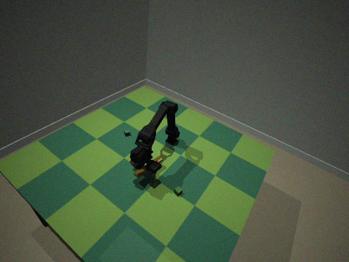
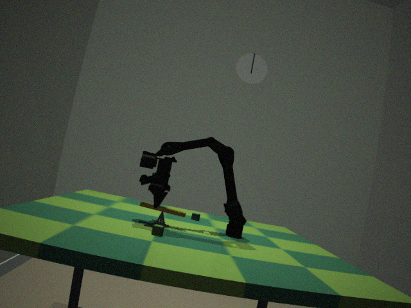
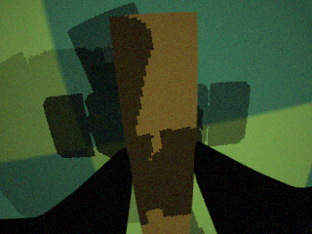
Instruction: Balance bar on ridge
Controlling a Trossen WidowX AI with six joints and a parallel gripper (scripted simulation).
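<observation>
My gripper tip is now 30 mm past the bar.
</observation>
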